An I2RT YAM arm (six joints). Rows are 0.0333 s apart.
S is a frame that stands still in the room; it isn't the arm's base.
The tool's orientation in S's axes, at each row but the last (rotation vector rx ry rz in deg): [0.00, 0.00, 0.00]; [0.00, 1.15, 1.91]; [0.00, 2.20, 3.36]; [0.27, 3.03, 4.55]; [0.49, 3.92, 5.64]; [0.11, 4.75, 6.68]
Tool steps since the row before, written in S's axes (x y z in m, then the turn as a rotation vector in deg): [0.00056, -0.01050, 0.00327, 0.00, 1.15, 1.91]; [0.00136, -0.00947, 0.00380, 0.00, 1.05, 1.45]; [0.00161, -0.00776, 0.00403, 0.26, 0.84, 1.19]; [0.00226, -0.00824, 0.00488, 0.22, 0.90, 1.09]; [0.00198, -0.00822, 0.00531, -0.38, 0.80, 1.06]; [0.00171, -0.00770, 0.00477, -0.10, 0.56, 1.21]
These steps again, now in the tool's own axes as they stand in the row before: [0.00056, -0.01050, 0.00327, 0.00, 1.15, 1.91]; [0.00097, -0.00951, 0.00382, 0.01, 1.05, 1.45]; [0.00100, -0.00784, 0.00408, 0.26, 0.82, 1.20]; [0.00134, -0.00836, 0.00501, 0.23, 0.89, 1.10]; [0.00080, -0.00831, 0.00548, -0.37, 0.85, 1.03]; [0.00040, -0.00781, 0.00487, -0.13, 0.58, 1.20]
